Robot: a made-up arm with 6 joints.
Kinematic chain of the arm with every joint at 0, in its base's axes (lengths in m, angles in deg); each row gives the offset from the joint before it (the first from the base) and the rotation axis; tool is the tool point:
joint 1: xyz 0 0 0.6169 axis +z
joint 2: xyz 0.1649 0 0 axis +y
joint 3: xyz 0 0 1.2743 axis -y
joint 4: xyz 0 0 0.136 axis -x
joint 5: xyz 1.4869 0 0 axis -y
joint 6: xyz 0.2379 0 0 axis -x
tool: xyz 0 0 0
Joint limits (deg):
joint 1: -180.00..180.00
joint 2: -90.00..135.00
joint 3: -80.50..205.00
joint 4: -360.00..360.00
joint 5: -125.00..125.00
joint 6: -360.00..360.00
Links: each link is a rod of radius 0.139 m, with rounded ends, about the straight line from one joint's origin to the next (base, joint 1, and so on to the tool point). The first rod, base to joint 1, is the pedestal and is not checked.
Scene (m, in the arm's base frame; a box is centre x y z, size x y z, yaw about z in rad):
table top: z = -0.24
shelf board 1: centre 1.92 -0.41 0.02 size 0.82 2.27 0.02 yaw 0
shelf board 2: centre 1.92 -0.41 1.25 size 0.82 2.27 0.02 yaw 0
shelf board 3: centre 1.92 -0.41 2.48 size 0.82 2.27 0.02 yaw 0
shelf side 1: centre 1.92 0.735 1.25 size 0.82 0.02 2.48 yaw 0
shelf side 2: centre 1.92 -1.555 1.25 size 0.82 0.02 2.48 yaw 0
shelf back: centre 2.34 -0.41 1.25 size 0.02 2.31 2.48 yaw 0
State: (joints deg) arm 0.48 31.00 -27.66 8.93 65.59 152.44
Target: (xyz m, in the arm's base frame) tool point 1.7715 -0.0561 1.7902
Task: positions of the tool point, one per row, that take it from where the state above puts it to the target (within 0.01 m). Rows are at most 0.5 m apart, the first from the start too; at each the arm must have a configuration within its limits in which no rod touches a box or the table.
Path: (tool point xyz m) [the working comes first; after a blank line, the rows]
Joints at the target: -2.86 0.03 -16.37 8.34 69.64 152.44
Straight joint move there: touches shelf board 2.

1: 1.6855 0.0503 0.5584
2: 1.4118 0.0501 0.5590
3: 1.1272 0.0498 0.5374
4: 1.2663 0.0097 0.9155
5: 1.2516 -0.0309 1.3533
6: 1.0653 -0.0560 1.7903
7: 1.2898 -0.0607 1.8335
8: 1.5278 -0.0609 1.8345
9: 1.7715 -0.0561 1.7902

